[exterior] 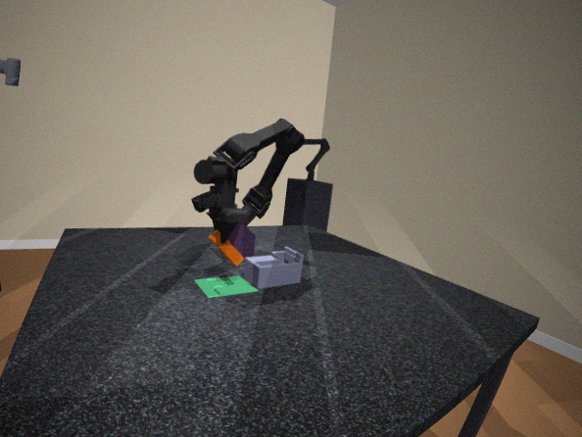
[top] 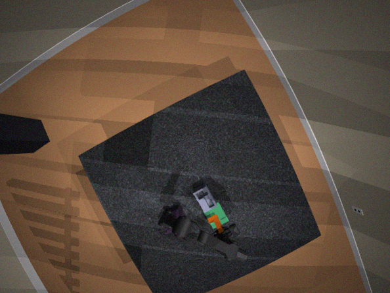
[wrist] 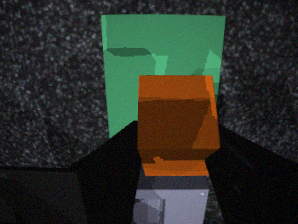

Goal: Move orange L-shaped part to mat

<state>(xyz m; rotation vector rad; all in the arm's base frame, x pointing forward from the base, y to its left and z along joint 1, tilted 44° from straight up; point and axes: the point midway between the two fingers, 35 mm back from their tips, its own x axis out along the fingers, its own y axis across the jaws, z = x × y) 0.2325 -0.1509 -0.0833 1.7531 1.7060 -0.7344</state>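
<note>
The green mat lies 20 mm to the left of my gripper tip and 150 mm below it. From my gripper tip the other things lie so: orange L-shaped part: 20 mm behind, 30 mm to the left, 30 mm below.
</note>
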